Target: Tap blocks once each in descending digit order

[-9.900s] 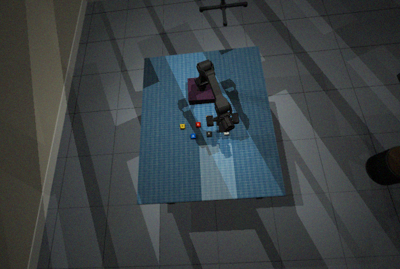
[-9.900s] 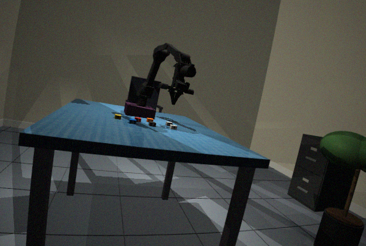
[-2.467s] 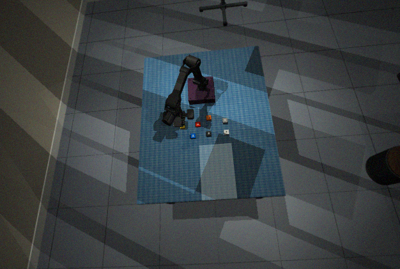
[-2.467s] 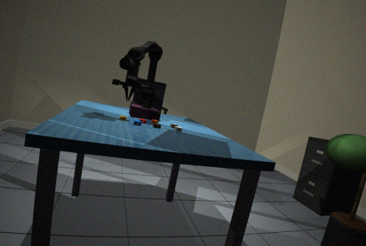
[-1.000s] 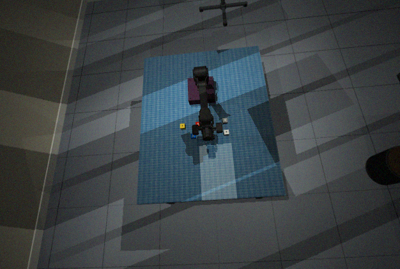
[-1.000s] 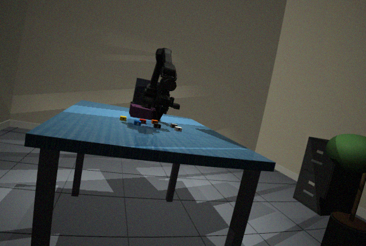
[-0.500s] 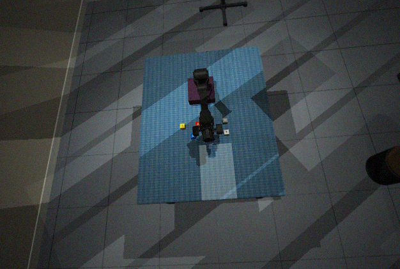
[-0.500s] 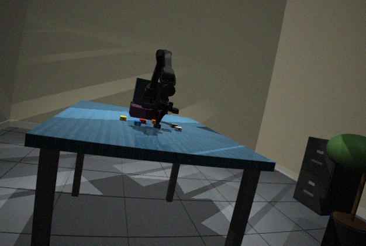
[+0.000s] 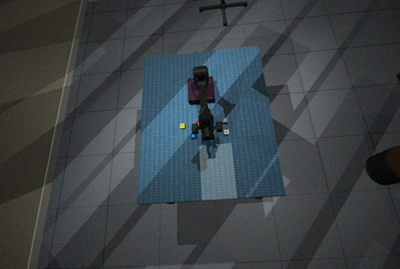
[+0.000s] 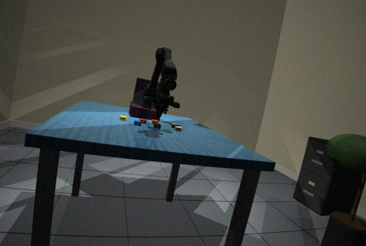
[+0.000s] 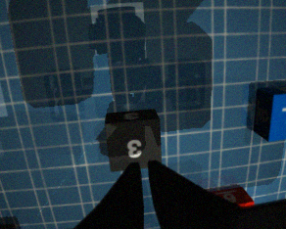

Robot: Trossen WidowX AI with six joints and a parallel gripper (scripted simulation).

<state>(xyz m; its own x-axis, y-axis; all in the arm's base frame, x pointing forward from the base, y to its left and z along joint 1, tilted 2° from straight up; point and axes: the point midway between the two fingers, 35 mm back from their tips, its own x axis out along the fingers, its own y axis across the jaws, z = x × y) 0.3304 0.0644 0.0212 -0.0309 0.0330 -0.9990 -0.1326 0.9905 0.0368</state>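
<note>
My gripper tip is 4 cm above the black block. The rest, counted from my gripper tip: blue block (2 cm ahead, 10 cm to the right, 4 cm below); then red block (6 cm behind, 8 cm to the right, 4 cm below); then orange block (12 cm behind, 1 cm to the right, 4 cm below).
</note>
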